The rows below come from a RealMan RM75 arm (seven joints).
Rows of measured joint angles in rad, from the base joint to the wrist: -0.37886 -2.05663 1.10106 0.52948 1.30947 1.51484 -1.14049; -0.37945 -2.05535 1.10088 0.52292 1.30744 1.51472 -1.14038; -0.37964 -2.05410 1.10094 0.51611 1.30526 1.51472 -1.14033; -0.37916 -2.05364 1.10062 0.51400 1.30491 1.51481 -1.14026; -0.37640 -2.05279 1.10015 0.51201 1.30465 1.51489 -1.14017; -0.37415 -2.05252 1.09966 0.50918 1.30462 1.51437 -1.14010; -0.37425 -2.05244 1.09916 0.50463 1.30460 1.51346 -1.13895; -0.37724 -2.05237 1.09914 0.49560 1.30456 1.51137 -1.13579; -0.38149 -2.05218 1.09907 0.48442 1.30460 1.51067 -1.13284; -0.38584 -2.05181 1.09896 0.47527 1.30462 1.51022 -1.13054; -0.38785 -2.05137 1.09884 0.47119 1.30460 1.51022 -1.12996; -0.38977 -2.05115 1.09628 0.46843 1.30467 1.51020 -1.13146; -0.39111 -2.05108 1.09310 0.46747 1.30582 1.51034 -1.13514; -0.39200 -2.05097 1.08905 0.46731 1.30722 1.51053 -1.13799; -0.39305 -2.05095 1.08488 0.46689 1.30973 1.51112 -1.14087; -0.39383 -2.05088 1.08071 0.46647 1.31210 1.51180 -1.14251; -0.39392 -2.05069 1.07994 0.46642 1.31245 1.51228 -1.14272; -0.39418 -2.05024 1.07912 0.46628 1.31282 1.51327 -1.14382; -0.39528 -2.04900 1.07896 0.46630 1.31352 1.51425 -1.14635; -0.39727 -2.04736 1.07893 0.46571 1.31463 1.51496 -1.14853
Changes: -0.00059 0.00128 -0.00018 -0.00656 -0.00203 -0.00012 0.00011; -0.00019 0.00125 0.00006 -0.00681 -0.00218 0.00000 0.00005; 0.00048 0.00046 -0.00032 -0.00211 -0.00035 0.00009 0.00007; 0.00276 0.00085 -0.00047 -0.00199 -0.00026 0.00008 0.00009; 0.00225 0.00027 -0.00049 -0.00283 -0.00003 -0.00052 0.00007; -0.00010 0.00008 -0.00050 -0.00455 -0.00002 -0.00091 0.00115; -0.00299 0.00007 -0.00002 -0.00903 -0.00004 -0.00209 0.00316; -0.00425 0.00019 -0.00007 -0.01118 0.00004 -0.00070 0.00295; -0.00435 0.00037 -0.00011 -0.00915 0.00002 -0.00045 0.00230; -0.00201 0.00044 -0.00012 -0.00408 -0.00002 0.00000 0.00058; -0.00192 0.00022 -0.00256 -0.00276 0.00007 -0.00002 -0.00150; -0.00134 0.00007 -0.00318 -0.00096 0.00115 0.00014 -0.00368; -0.00089 0.00011 -0.00405 -0.00016 0.00140 0.00019 -0.00285; -0.00105 0.00002 -0.00417 -0.00042 0.00251 0.00059 -0.00288; -0.00078 0.00007 -0.00417 -0.00042 0.00237 0.00068 -0.00164; -0.00009 0.00019 -0.00077 -0.00005 0.00035 0.00048 -0.00021; -0.00026 0.00045 -0.00082 -0.00014 0.00037 0.00099 -0.00110; -0.00110 0.00124 -0.00016 0.00002 0.00070 0.00098 -0.00253; -0.00199 0.00164 -0.00003 -0.00059 0.00111 0.00071 -0.00218
